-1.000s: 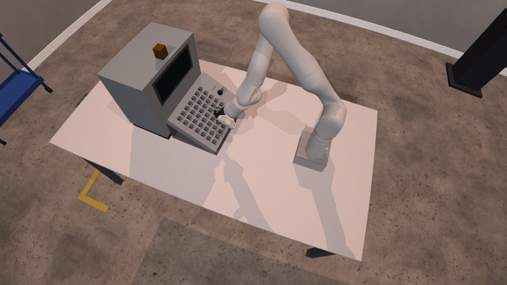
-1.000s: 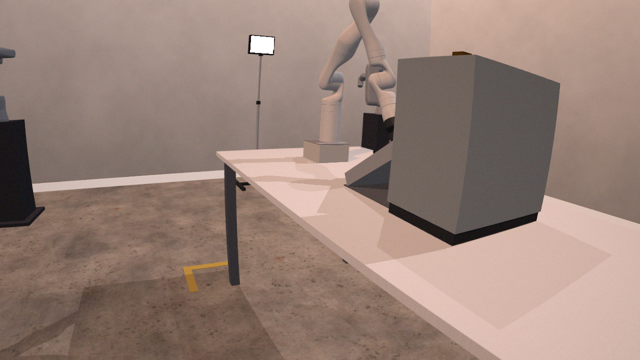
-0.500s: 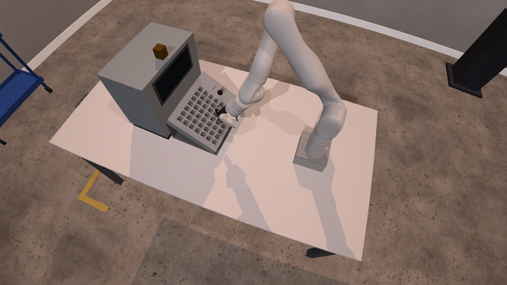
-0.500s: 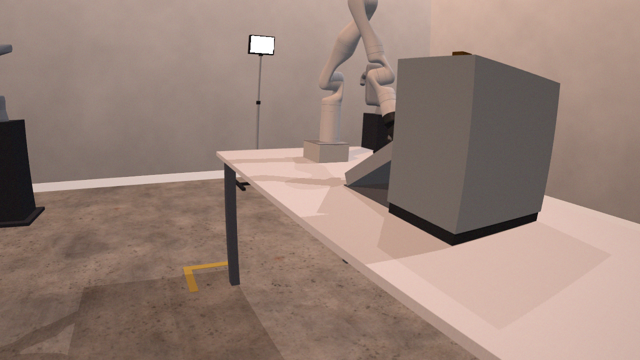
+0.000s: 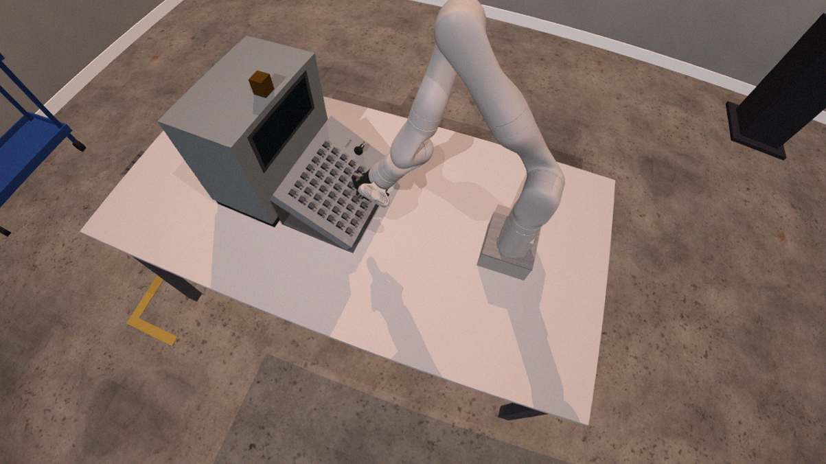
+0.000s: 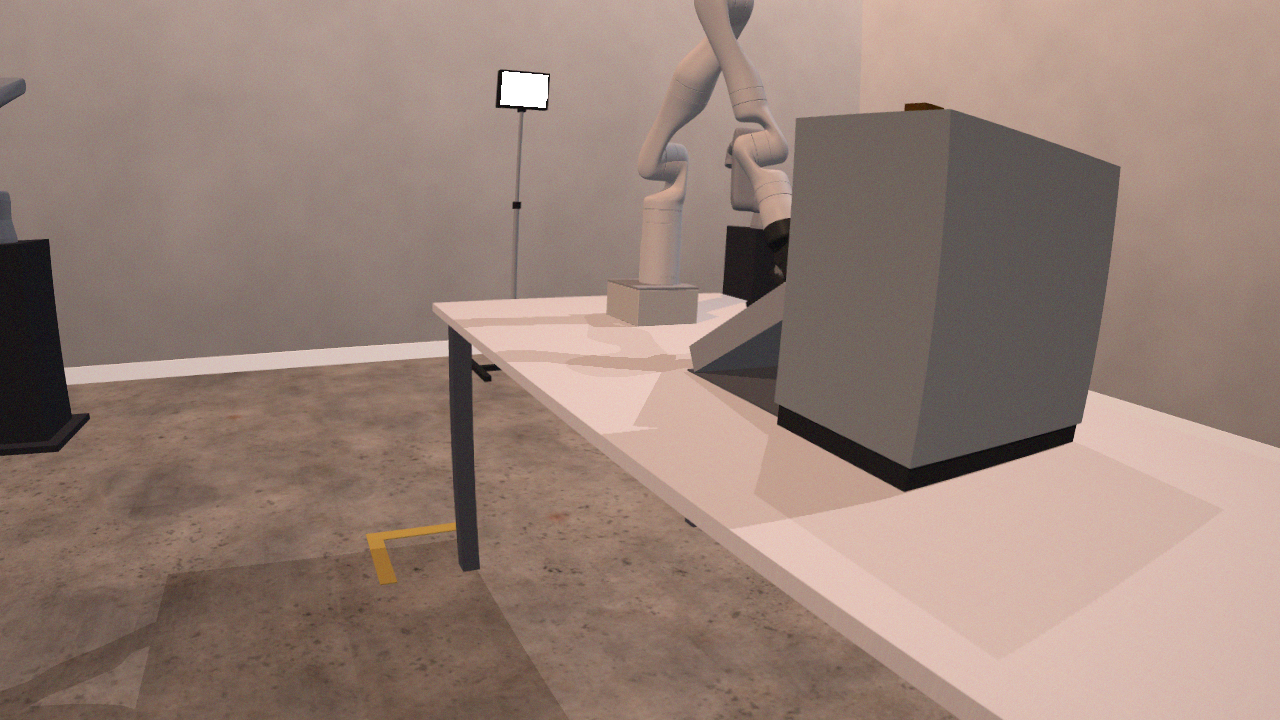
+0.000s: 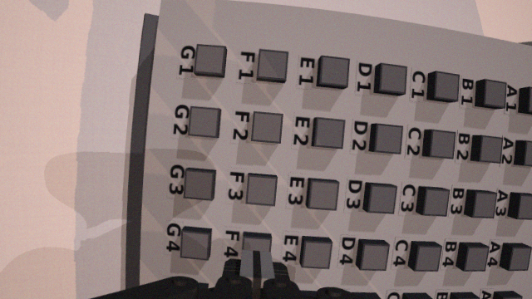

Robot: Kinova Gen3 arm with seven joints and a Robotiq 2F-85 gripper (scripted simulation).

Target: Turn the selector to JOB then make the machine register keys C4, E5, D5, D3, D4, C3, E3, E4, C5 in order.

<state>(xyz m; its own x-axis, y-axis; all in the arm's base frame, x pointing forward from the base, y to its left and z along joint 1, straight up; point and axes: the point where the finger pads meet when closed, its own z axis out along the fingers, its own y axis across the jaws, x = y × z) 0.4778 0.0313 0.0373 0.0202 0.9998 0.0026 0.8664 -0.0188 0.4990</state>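
Right now my hand is 6 cm short of the key E5, 4 cm to the left of it and 3 cm above it. From my hand the other things lie so: key D3 (9 cm ahead, 3 cm to the left, 1 cm below); then key E3 (6 cm ahead, 3 cm to the left, 3 cm below); then key D5 (9 cm ahead, 4 cm to the right, 1 cm below).
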